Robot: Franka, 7 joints.
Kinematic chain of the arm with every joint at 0, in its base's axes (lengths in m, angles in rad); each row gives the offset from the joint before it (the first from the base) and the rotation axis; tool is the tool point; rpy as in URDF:
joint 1: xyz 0 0 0.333 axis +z
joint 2: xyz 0 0 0 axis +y
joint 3: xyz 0 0 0.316 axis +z
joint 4: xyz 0.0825 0 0 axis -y
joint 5: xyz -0.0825 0 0.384 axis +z
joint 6: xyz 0 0 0 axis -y
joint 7: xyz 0.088 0 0 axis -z
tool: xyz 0 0 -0.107 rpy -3.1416 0 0
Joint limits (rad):
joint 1: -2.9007..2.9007
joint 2: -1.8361..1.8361
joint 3: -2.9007..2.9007
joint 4: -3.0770..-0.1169
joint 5: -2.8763..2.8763
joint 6: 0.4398..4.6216
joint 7: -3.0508..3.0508
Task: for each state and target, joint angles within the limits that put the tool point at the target. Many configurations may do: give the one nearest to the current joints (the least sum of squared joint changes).
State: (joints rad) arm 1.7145 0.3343 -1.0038 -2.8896 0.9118 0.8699 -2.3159
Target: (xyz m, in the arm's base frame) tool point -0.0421 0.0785 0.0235
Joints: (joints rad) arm 1.9242 1.1015 -0.3483 -2.7031 1.1580 1.2276 -2.3159
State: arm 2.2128 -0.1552 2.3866 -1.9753 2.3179 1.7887 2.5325
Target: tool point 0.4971 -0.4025 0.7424
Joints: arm 2.6736 -0.1815 2.7864 -1.4573 2.3616 1.7684 2.5325
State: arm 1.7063 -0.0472 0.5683 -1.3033 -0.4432 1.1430 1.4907
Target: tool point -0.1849 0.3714 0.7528
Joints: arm 1.6298 -0.2021 0.4632 -1.4193 -0.4436 0.9859 1.4907
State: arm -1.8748 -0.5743 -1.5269 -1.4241 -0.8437 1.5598 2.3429
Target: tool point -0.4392 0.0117 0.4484
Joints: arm -1.6931 -0.5600 -1.1868 -2.1041 -0.6054 1.2338 2.3429
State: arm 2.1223 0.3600 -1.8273 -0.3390 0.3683 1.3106 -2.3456
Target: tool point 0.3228 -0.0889 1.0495
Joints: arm 1.9358 -0.1468 -2.0141 -0.3925 0.3026 1.5193 -2.3456
